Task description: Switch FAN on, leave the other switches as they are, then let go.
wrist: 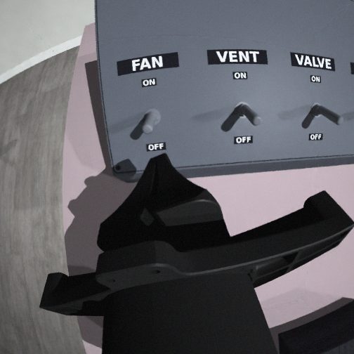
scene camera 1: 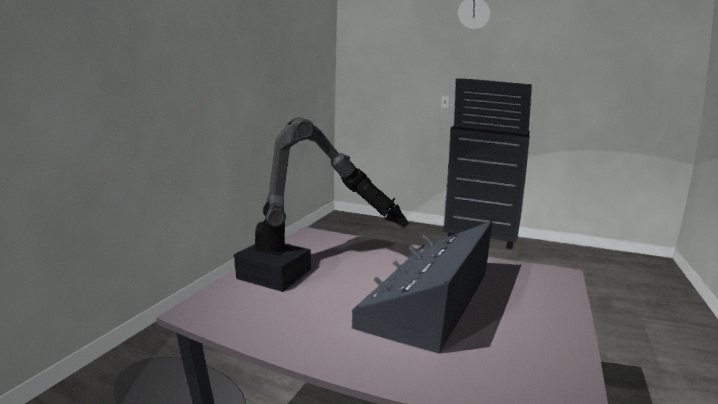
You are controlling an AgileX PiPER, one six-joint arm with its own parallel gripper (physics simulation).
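Note:
The FAN switch (scene camera 1: 427,240) (wrist: 150,121) is a grey lever at the far end of the sloped panel (scene camera 1: 401,321) (wrist: 200,25); its tip leans toward the OFF label. The VENT switch (scene camera 1: 415,252) (wrist: 249,114) and the VALVE switch (scene camera 1: 399,266) (wrist: 328,114) also lean toward OFF. A fourth lever (scene camera 1: 381,284) stands at the near end; its label does not show legibly. My gripper (scene camera 1: 405,224) (wrist: 162,165) is shut, fingertips together. In the wrist view its tip lies just below FAN's OFF label; in the scene view it hangs above and left of the lever, apart from it.
The panel stands on a pink table (scene camera 1: 301,346) (wrist: 260,200). The arm's dark base block (scene camera 1: 271,268) is at the table's left side. A dark drawer cabinet (scene camera 1: 487,175) stands behind the table by the back wall. A round lamp (scene camera 1: 473,13) hangs high up.

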